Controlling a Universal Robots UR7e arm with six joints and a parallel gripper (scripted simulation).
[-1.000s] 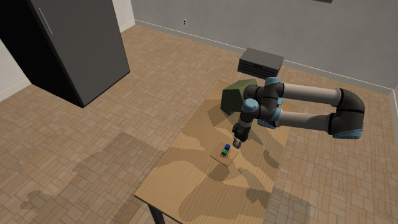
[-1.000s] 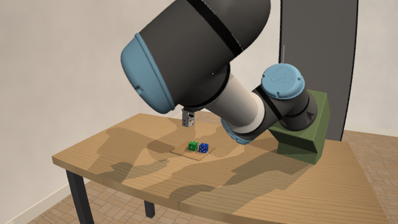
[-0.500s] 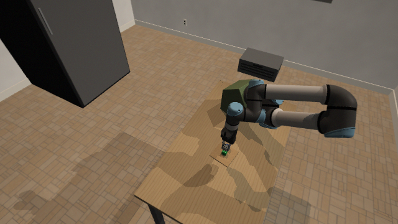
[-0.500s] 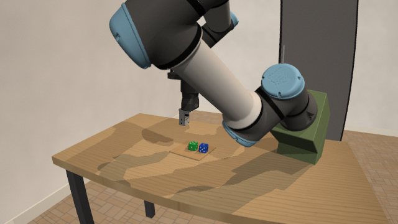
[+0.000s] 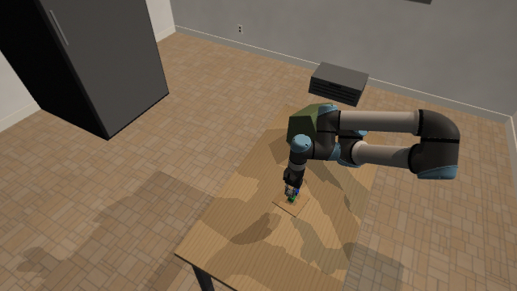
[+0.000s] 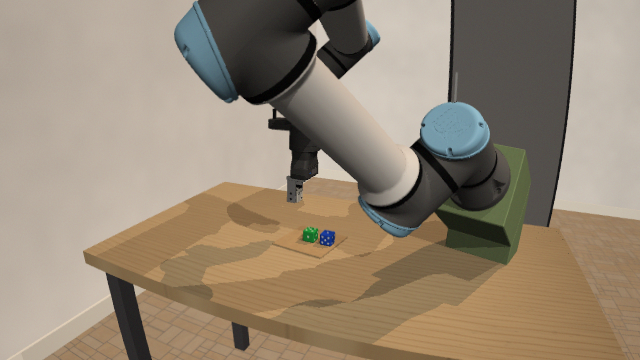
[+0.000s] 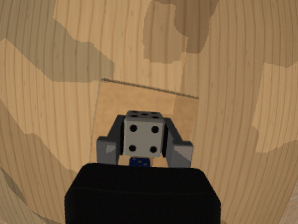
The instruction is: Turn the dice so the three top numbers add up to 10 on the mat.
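My gripper is now 4 cm past the green die, 1 cm to the left of it and 10 cm above it. From my hand the other things lie so: tan mat (4 cm behind, 1 cm to the right, 12 cm below); then blue die (9 cm behind, 1 cm to the right, 10 cm below); then white die (right at my hand).
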